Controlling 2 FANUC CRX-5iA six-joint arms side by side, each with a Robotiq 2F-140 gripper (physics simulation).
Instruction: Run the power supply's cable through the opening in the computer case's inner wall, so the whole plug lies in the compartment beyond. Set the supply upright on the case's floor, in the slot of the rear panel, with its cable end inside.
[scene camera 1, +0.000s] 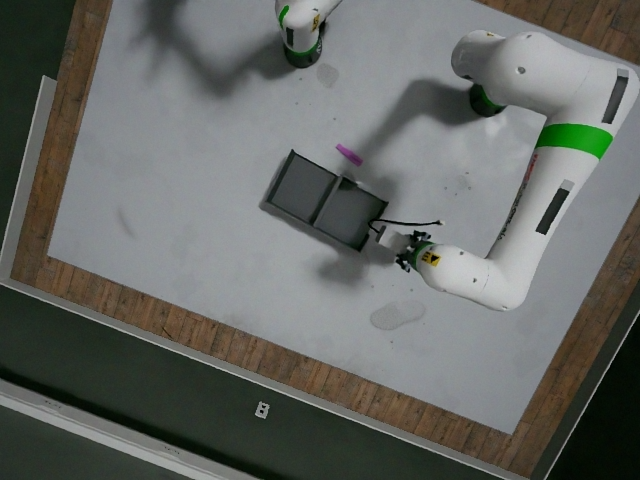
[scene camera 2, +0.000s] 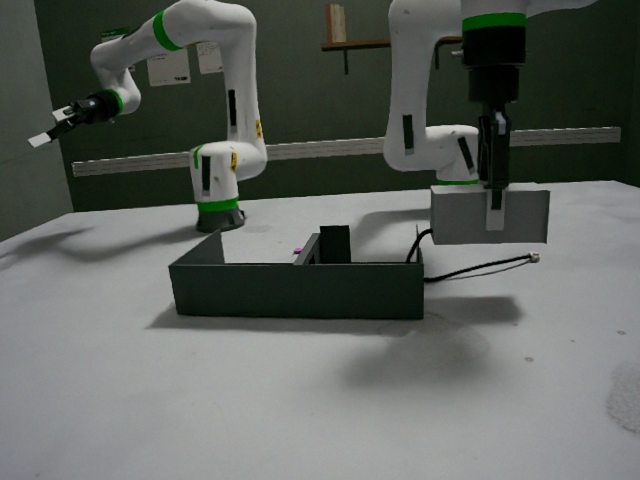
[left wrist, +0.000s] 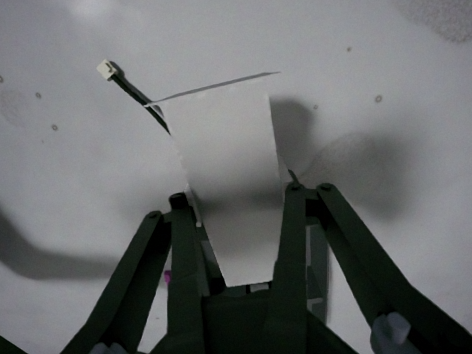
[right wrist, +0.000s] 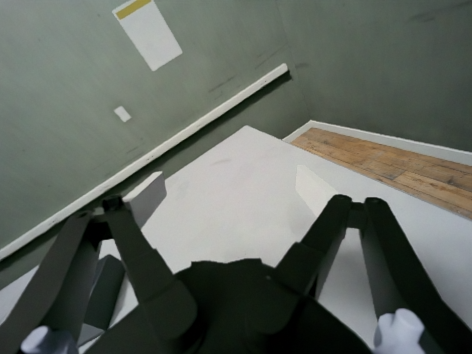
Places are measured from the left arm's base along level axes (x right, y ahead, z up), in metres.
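Pixels of known places: left gripper, between the fingertips: (scene camera 2: 489, 223); right gripper, between the fingertips: (scene camera 2: 42, 131) (right wrist: 230, 180); right arm's base, origin of its link: (scene camera 1: 302, 47) (scene camera 2: 220, 225).
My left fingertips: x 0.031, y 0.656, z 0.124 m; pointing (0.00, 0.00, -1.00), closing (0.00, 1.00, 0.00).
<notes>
Behind a point stands the place of what it marks.
My left gripper (scene camera 1: 401, 245) @(x 0.031, y 0.656, z 0.124 m) (scene camera 2: 495, 214) @(x 0.031, y 0.656, z 0.124 m) (left wrist: 238, 168) @(x 0.031, y 0.656, z 0.124 m) is shut on the grey power supply (scene camera 2: 460, 217) @(x 0.084, y 0.690, z 0.144 m) (left wrist: 225, 145) @(x -0.015, y 0.655, z 0.184 m), held above the table right of the case (scene camera 1: 275, 200) @(x 0.543, y 0.747, z 0.005 m) (scene camera 2: 299, 291) @(x 0.338, y 0.764, z 0.049 m). The black cable (scene camera 1: 408, 223) @(x 0.024, y 0.569, z 0.019 m) (scene camera 2: 478, 268) @(x 0.032, y 0.579, z 0.014 m) leaves the supply's left end and bends down at the case's right end, by the rear panel's slot. It runs back right, outside the case, to the pale plug (scene camera 1: 441, 222) @(x -0.090, y 0.502, z 0.015 m) (scene camera 2: 534, 256) @(x -0.092, y 0.511, z 0.012 m) (left wrist: 106, 69) @(x -0.094, y 0.505, z 0.018 m). The inner wall (scene camera 1: 327, 200) @(x 0.353, y 0.646, z 0.079 m) (scene camera 2: 307, 250) @(x 0.346, y 0.649, z 0.078 m) divides the case; its opening is mostly hidden. My right gripper (scene camera 2: 50, 126) @(x 1.131, y 0.369, z 0.337 m) (right wrist: 230, 180) @(x 1.131, y 0.369, z 0.337 m) is open and empty, away from the case.
A small purple piece (scene camera 1: 349, 155) @(x 0.363, y 0.448, z 0.012 m) (scene camera 2: 297, 251) @(x 0.417, y 0.445, z 0.007 m) (left wrist: 168, 276) @(x 0.311, y 0.448, z 0.011 m) lies on the table behind the case. Both arm bases stand farther back. A wall shelf (scene camera 2: 356, 45) is in the background.
</notes>
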